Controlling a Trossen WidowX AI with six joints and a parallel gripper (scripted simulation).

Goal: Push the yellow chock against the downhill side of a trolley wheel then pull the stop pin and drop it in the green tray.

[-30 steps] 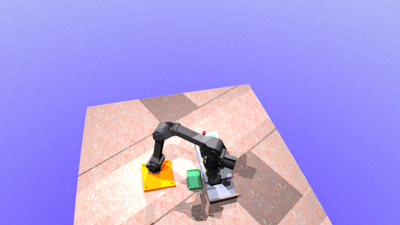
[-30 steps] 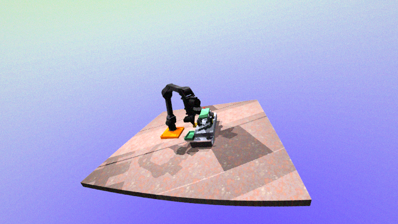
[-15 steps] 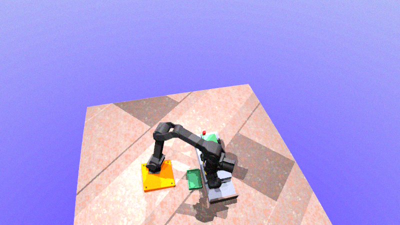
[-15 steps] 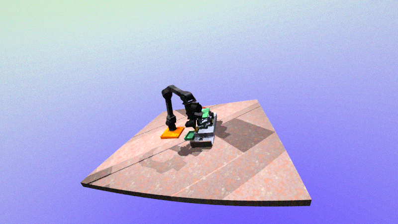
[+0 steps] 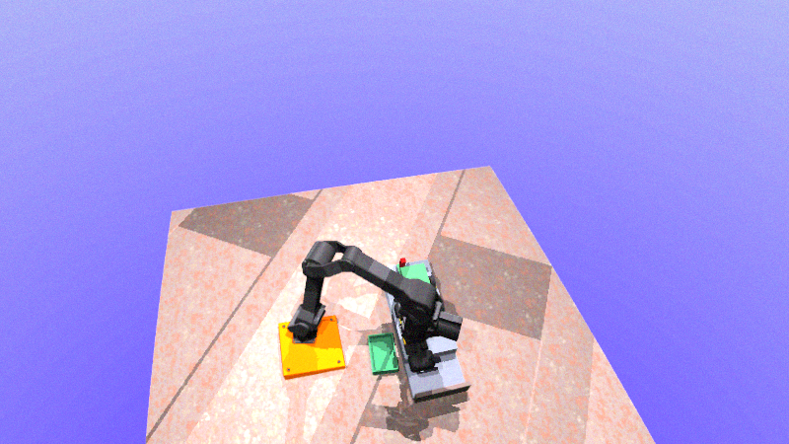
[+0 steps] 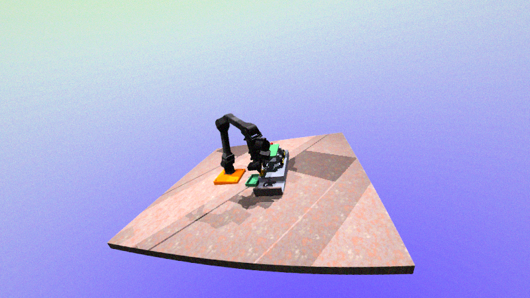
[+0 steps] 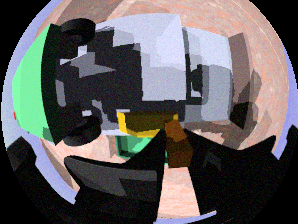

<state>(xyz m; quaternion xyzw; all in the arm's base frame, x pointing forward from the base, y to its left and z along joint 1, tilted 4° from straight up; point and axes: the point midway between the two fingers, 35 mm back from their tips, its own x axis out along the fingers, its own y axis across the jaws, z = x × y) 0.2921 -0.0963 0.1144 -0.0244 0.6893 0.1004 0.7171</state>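
Right now my gripper tip is 25 cm to the right of the red-headed stop pin, 4 cm below it and 1 cm past it. Also, from my gripper tip: green tray (9 cm below, 7 cm behind, 3 cm to the left); yellow chock (2 cm to the left, 1 cm below); trolley (15 cm to the left, 3 cm ahead, 3 cm above).
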